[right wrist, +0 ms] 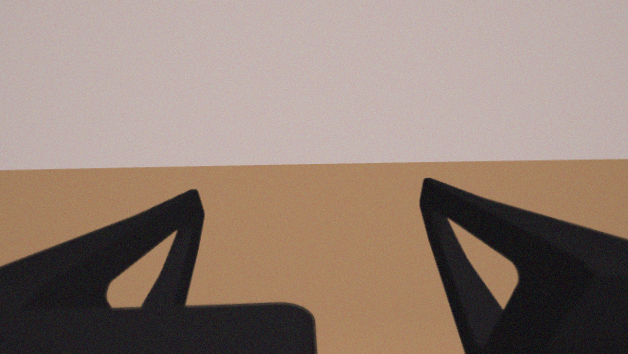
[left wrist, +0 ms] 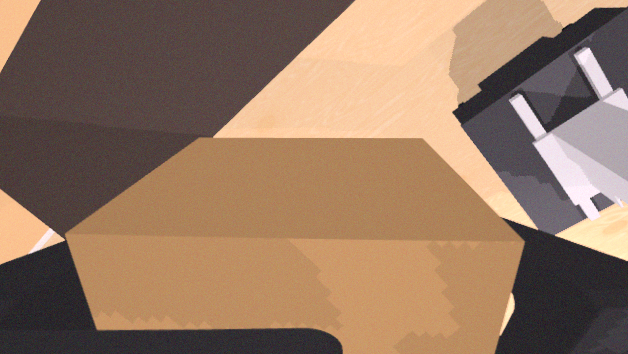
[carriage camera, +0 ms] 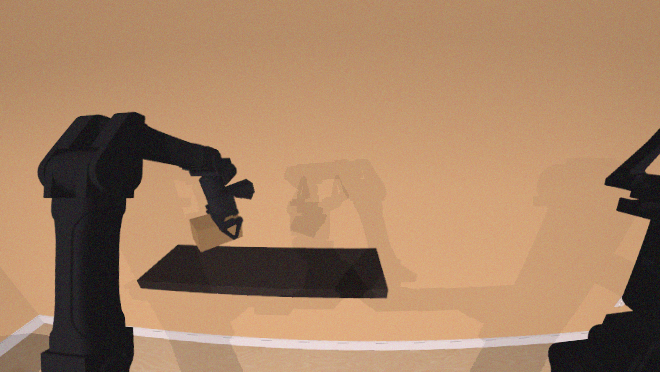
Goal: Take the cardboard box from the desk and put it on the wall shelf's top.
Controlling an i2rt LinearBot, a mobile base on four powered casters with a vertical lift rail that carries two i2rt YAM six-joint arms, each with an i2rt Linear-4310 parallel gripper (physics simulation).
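Places are measured from the left arm's base along level axes (x back, y right, z up), in centimetres.
Where they show: left gripper, between the fingertips: (left wrist: 307, 201) (carriage camera: 230, 232); right gripper, between the fingertips: (right wrist: 311, 196).
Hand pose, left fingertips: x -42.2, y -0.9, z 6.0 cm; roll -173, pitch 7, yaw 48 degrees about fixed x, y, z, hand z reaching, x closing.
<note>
After its pixels a point has its place.
The cardboard box (carriage camera: 204, 236) @[x -33.2, y -2.9, z 10.6 cm] (left wrist: 300, 190) @[x -43.9, y 1.2, z 10.2 cm] is held tilted in the air by my left gripper (carriage camera: 218, 232) @[x -42.2, y -0.9, z 6.0 cm] (left wrist: 307, 201) @[x -42.2, y -0.9, z 6.0 cm], which is shut on it across its sides. The dark wall shelf (carriage camera: 280, 267) @[x -58.6, y 8.1, z -24.5 cm] (left wrist: 165, 65) @[x -57.5, y -16.9, z -24.5 cm] shows in the carriage view with its top visible. There the box's lower corner overlaps the shelf's back left part. In the left wrist view the shelf lies at the upper left, partly hidden behind the box; the gap between them is hard to tell. My right gripper (right wrist: 311, 196) @[x -4.0, y 66.7, z 43.3 cm] is open and empty, away from the shelf. The desk does not show.
The orange-tan wall (carriage camera: 450, 100) @[x -71.9, y 79.8, z 46.4 cm] stands behind the shelf, with a white baseboard (carriage camera: 360, 345) @[x -71.0, y 50.7, z -108.5 cm] below it along the wood floor (carriage camera: 300, 361) @[x -63.6, y 9.3, z -114.5 cm]. My dark mobile base (left wrist: 505, 150) @[x 14.9, y 14.2, z -84.6 cm] shows at the right of the left wrist view. My right arm (carriage camera: 645, 265) @[x -3.1, y 65.0, z 27.8 cm] stands at the carriage view's right edge.
</note>
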